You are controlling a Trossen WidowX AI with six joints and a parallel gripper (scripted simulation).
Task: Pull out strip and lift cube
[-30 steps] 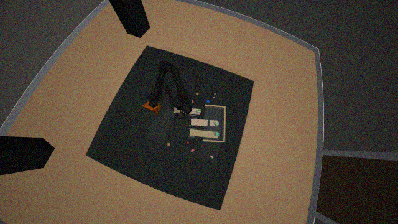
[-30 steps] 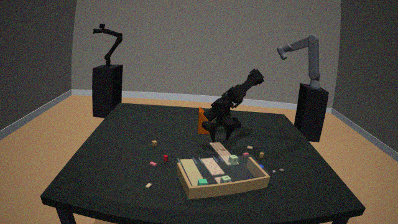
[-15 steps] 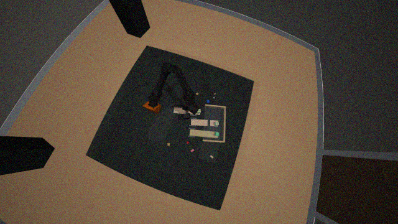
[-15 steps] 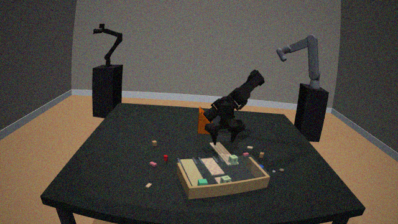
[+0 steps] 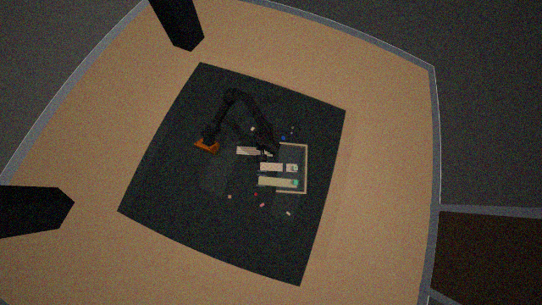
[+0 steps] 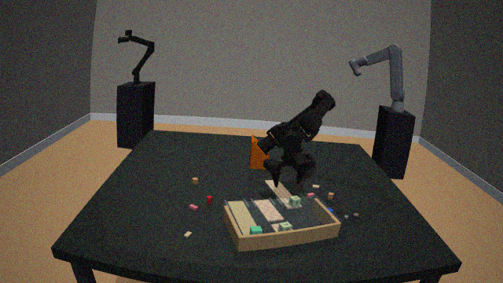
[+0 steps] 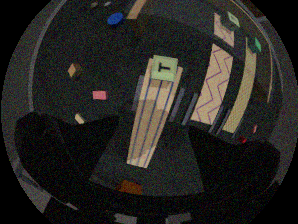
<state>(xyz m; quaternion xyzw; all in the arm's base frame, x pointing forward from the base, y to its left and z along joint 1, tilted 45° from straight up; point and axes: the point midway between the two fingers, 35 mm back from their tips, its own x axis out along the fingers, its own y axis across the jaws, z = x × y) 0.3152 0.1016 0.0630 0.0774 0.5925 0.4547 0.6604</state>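
Now: the zigzag strip 110 mm ahead of my gripper tip, 60 mm to the right of it and 50 mm below it. Also, from my gripper tip: red cylinder 260 mm to the right, 100 mm ahead, 40 mm below.
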